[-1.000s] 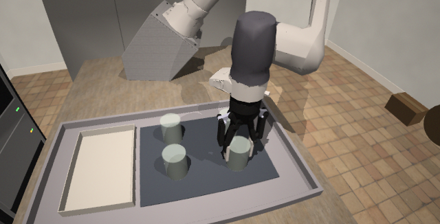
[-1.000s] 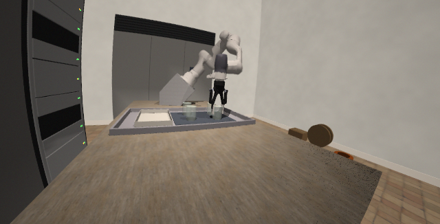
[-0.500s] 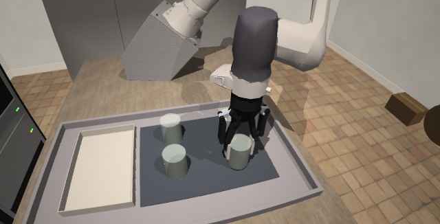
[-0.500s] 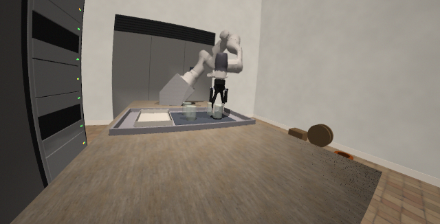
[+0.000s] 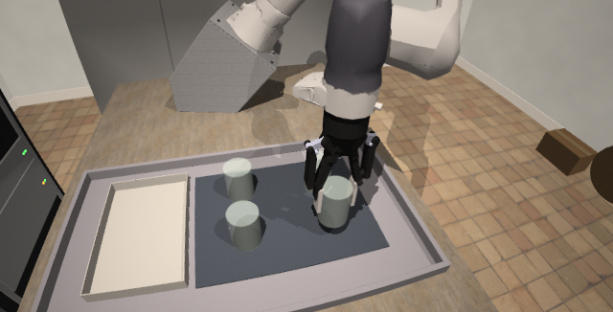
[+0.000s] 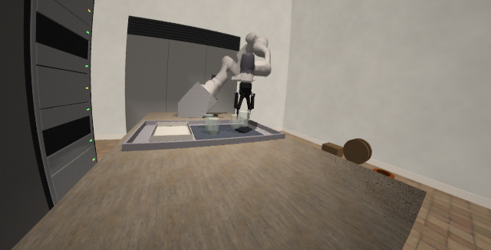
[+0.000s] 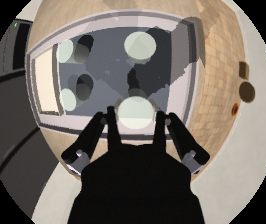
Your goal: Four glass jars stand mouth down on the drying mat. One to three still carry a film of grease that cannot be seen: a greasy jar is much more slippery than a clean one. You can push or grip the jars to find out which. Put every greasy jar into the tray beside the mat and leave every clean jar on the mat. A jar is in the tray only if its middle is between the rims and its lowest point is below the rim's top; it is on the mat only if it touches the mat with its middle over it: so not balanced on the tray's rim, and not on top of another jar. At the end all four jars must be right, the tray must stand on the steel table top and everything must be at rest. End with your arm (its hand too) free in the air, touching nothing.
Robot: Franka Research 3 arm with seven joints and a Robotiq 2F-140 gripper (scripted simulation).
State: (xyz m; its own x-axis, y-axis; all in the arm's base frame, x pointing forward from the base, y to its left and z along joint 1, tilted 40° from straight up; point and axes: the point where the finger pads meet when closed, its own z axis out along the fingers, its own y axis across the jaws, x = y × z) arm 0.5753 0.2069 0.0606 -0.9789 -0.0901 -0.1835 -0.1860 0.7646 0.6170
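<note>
Right now my hand is 420 mm to the left of the cream tray and 100 mm above it. Round my hand: dark drying mat (60 mm behind, 110 mm to the right, 110 mm below); then rimmed steel table top (20 mm behind, 210 mm to the right, 110 mm below).
</note>
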